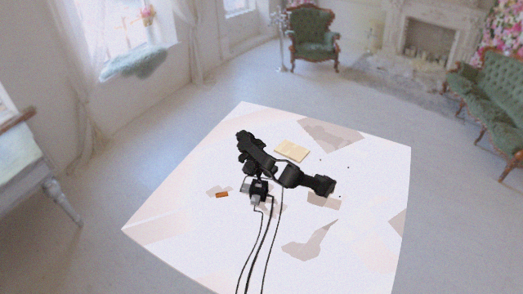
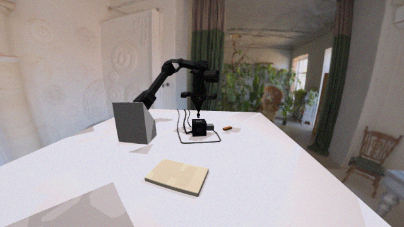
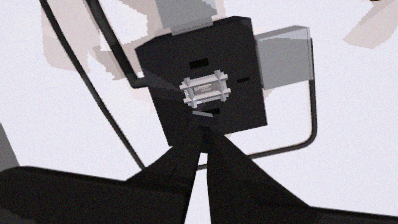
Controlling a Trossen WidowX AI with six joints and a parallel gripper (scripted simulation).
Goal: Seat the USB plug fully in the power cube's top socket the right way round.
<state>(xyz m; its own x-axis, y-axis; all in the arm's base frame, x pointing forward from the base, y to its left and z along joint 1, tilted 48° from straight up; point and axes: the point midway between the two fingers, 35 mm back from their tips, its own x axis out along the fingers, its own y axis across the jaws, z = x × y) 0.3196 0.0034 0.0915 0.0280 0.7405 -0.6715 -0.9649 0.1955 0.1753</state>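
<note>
My gripper tip is 10 mm above the grey USB plug.
</note>
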